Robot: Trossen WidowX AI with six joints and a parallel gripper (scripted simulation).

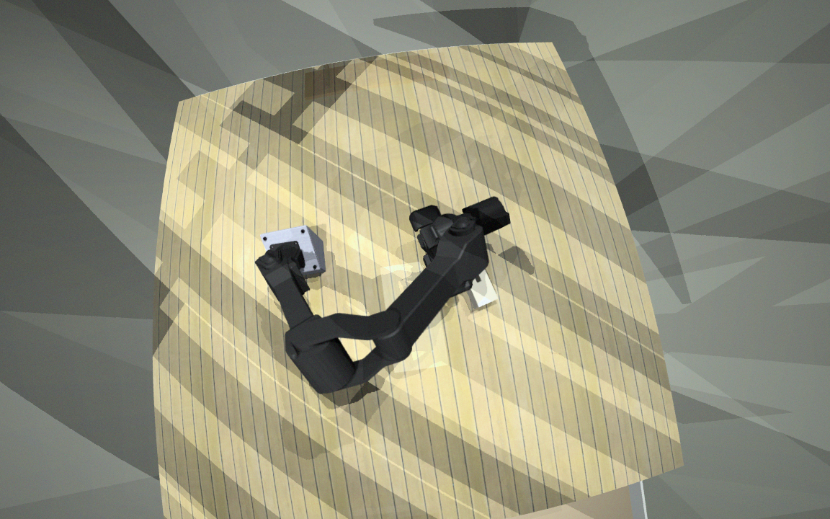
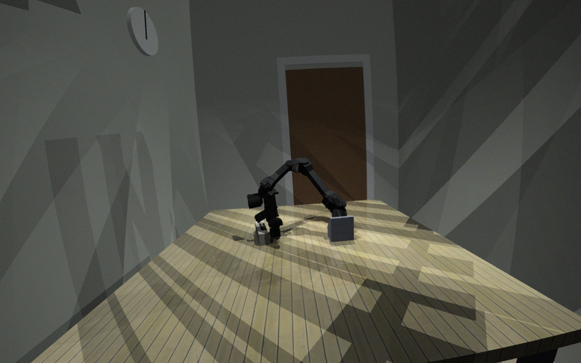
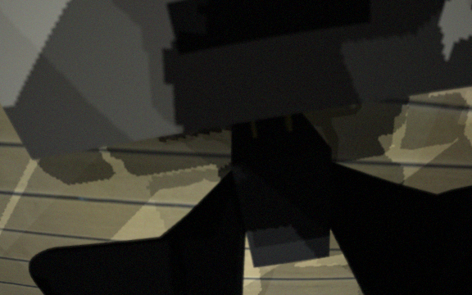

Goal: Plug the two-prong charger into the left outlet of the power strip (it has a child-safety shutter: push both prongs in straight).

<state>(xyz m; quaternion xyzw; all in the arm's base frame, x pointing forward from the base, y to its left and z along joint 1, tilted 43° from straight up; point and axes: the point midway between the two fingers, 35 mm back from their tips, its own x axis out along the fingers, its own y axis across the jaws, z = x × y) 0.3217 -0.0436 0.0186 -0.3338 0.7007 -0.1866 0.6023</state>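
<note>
The two-prong charger lies 2 cm ahead of my gripper tip and 1 cm above it.
</note>
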